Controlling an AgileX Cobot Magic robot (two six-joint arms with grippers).
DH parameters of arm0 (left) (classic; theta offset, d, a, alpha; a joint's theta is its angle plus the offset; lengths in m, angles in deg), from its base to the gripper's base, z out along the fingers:
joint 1: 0 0.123 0 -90
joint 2: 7.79 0 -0.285 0
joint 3: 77.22 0 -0.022 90
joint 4: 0 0.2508 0 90
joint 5: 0 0 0.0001 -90
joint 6: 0 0.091 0 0
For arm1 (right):
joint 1: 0 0.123 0 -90
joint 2: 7.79 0 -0.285 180
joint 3: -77.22 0 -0.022 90
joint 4: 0 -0.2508 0 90
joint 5: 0 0 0.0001 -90
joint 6: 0 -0.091 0 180
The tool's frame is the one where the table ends.
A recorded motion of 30 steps. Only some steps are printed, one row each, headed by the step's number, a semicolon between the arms.
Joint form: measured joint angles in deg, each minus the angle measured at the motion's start. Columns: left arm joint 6, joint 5, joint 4, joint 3, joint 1, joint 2; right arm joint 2, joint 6, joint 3, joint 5, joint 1, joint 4.
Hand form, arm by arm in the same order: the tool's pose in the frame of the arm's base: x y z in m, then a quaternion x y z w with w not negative. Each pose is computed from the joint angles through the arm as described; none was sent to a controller.
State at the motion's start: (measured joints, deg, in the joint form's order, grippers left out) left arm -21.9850 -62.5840 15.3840 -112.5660 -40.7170 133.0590; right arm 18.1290 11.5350 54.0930 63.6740 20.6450 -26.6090
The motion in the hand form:
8: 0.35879 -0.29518 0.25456 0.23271 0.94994 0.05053 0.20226; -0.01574 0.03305 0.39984 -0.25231 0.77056 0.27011 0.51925
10: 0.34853 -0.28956 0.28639 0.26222 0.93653 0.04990 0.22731; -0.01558 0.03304 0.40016 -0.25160 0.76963 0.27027 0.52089
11: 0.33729 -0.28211 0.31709 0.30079 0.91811 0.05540 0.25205; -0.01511 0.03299 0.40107 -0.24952 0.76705 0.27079 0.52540
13: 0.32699 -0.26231 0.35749 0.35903 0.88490 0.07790 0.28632; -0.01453 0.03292 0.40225 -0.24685 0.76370 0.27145 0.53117
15: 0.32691 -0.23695 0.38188 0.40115 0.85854 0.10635 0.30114; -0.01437 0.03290 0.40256 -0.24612 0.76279 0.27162 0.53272
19: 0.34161 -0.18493 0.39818 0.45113 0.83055 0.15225 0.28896; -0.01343 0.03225 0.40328 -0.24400 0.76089 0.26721 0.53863
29: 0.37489 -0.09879 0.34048 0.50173 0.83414 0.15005 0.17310; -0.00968 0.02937 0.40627 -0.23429 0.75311 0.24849 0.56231
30: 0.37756 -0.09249 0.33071 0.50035 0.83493 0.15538 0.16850; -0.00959 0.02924 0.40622 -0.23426 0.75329 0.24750 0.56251
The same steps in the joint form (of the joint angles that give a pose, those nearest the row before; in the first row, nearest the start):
8: 2.63 -4.77 2.09 0.34 -1.84 -10.36; 0.00 -0.05 0.00 0.00 0.00 0.06
10: 6.46 -5.64 2.80 0.34 -2.34 -14.35; 0.00 -0.04 0.00 -0.23 0.00 0.05
11: 11.59 -6.55 3.70 0.28 -2.82 -18.27; 0.00 -0.05 0.00 -0.88 0.00 0.06
13: 21.02 -7.54 5.37 0.00 -2.17 -23.45; 0.00 -0.05 0.00 -1.70 0.00 0.06
15: 30.11 -8.12 6.09 0.01 0.31 -26.87; 0.00 -0.05 0.00 -1.93 0.00 0.06
19: 45.19 -8.56 4.91 0.93 7.88 -30.05; 0.00 0.00 0.00 -2.61 0.00 0.62
29: 64.42 -6.49 -2.68 11.99 23.19 -29.95; 0.00 0.01 0.00 -5.41 0.00 3.10
30: 64.56 -4.52 -2.08 14.16 24.11 -29.90; 0.00 0.00 0.00 -5.42 0.00 3.22

